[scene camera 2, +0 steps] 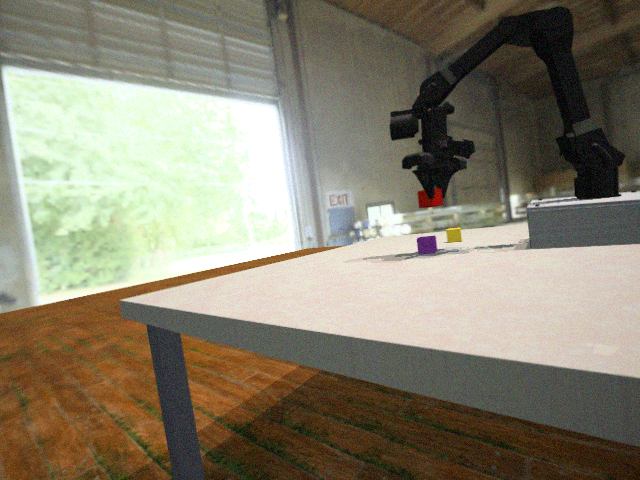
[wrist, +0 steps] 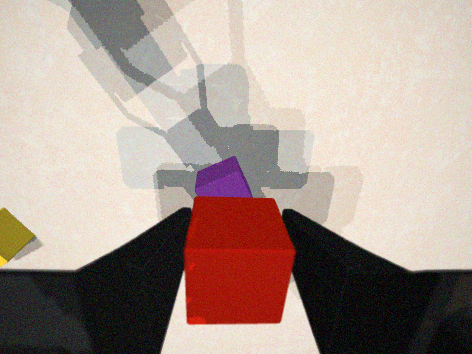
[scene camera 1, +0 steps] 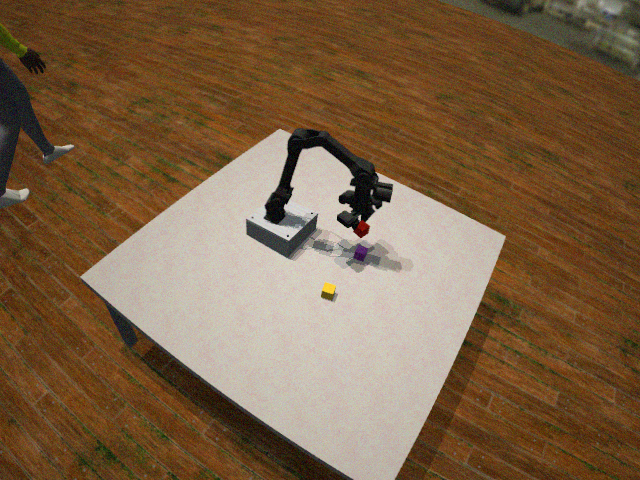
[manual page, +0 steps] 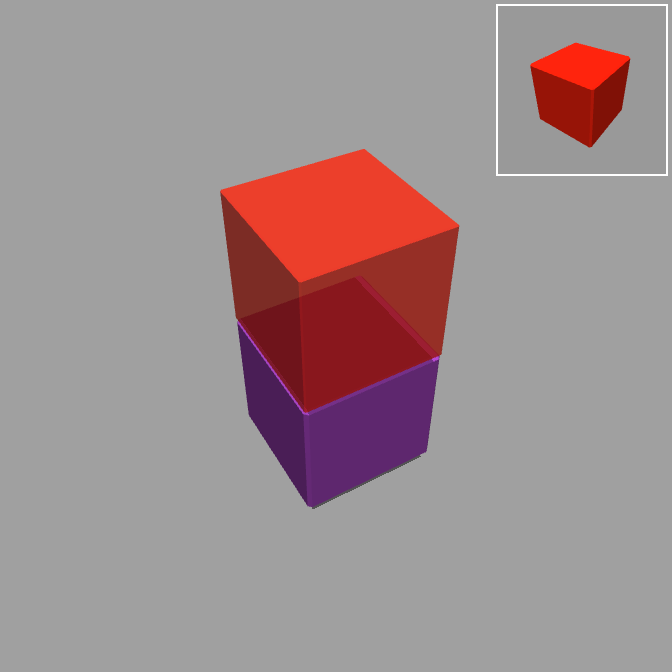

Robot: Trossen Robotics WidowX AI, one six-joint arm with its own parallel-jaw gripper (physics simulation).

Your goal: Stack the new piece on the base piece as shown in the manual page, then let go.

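Places are measured from the arm's base along level axes (x ahead, y left, z up), in millimetres.
Pixels of known places: gripper, between the fingertips: (scene camera 2: 436,198) (wrist: 237,217) (scene camera 1: 357,226); arm's base, origin of its link: (scene camera 2: 597,197) (scene camera 1: 274,217).
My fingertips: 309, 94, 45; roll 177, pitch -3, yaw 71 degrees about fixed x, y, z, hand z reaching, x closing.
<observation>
Ahead of a thing's pixels: the offset from my fingertips to its top centre, as dx, dy, dz. Level surfaces: height alone.
My gripper (scene camera 1: 362,222) (scene camera 2: 432,195) (wrist: 237,217) is shut on a red cube {+17, -7, +25} (scene camera 1: 361,229) (scene camera 2: 430,198) (wrist: 239,270) and holds it in the air, clear of the table. A purple cube {+40, -13, -92} (scene camera 1: 360,252) (scene camera 2: 427,244) (wrist: 224,179) rests on the table below the red cube, with a gap between them. In the wrist view the red cube hides part of the purple cube, whose visible part is turned relative to the red one. A yellow cube {+18, -247, -92} (scene camera 1: 328,291) (scene camera 2: 453,234) (wrist: 14,234) rests on the table apart from both.
The arm's grey base box (scene camera 1: 268,239) (scene camera 2: 578,225) stands on the white table {dz -133} (scene camera 1: 232,310) (scene camera 2: 361,289). The arm's shadow falls around the purple cube. A person (scene camera 1: 12,108) stands on the floor at the left, off the table.
</observation>
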